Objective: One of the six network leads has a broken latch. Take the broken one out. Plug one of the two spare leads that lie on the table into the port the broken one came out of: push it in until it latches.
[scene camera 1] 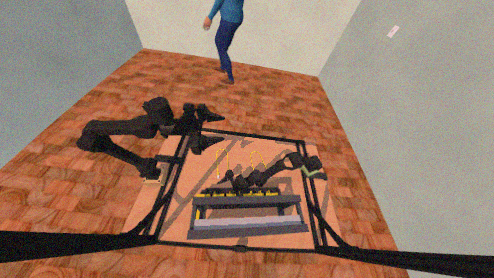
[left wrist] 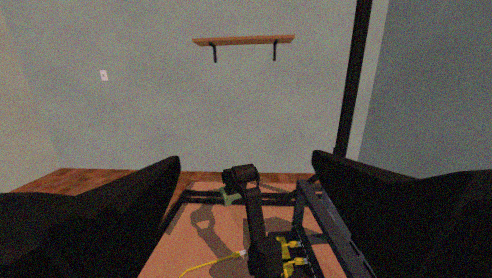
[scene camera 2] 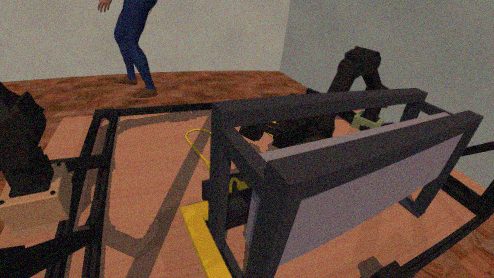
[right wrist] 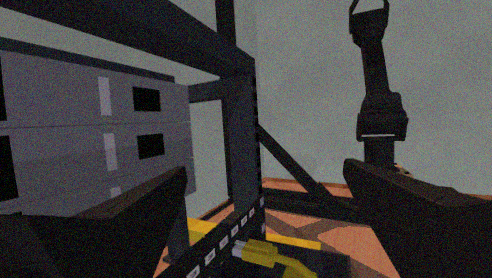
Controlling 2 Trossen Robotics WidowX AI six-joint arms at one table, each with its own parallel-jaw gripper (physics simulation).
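Seen in the pictures: left gripper, fingertip midpoint: (scene camera 1: 224, 127) (left wrist: 247, 159); right gripper, fingertip midpoint: (scene camera 1: 219, 191) (scene camera 2: 260, 141) (right wrist: 264, 170); left arm's base, link origin: (scene camera 1: 153, 174) (scene camera 2: 32, 182); right arm's base, link origin: (scene camera 1: 310, 167) (left wrist: 231, 190) (scene camera 2: 370, 117).
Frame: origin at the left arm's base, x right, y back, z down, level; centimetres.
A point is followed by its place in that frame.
Yellow network leads (scene camera 1: 231, 193) (left wrist: 299, 261) run along the port strip of the dark rack (scene camera 1: 245, 200) @[x 18.8, y -50.0, z -18.4 cm] (scene camera 2: 320, 105) @[x 19.9, y -42.0, z -17.9 cm] (right wrist: 242, 150) @[x 18.2, y -29.4, z -8.4 cm]. In the right wrist view a yellow plug (right wrist: 259, 252) @[x 14.3, y -35.5, z -1.3 cm] with a clear front sits at the numbered strip; its latch cannot be made out. Two spare leads lie looped on the table: the left one (scene camera 1: 217, 156) @[x -16.1, y -34.3, z 7.3 cm] (scene camera 2: 188, 134) @[x -20.3, y -35.1, z 7.5 cm] (left wrist: 210, 263) and the right one (scene camera 1: 254, 152) @[x -21.0, y -62.6, z 7.4 cm]. My right gripper (scene camera 1: 225, 181) (right wrist: 264, 170) @[x 12.5, y -38.4, z -8.6 cm] is open, above the strip, with the plug low between its fingers' lines. My left gripper (scene camera 1: 223, 128) @[x -0.3, y -40.3, z -43.6 cm] is open, high over the table's back left.
Grey boxed units (right wrist: 65, 125) @[x 25.7, y -42.0, z -12.0 cm] are mounted in the rack. A yellow bar (scene camera 2: 205, 240) @[x 18.8, y -26.5, z 3.8 cm] juts from the rack's left side. Black frame bars (scene camera 1: 167, 200) @[x 13.3, y -9.0, z 5.7 cm] (scene camera 2: 92, 175) @[x -6.3, y -10.2, z 5.8 cm] edge the table. The right arm passes over the right spare lead. A person (scene camera 1: 227, 40) (scene camera 2: 135, 40) stands beyond the table.
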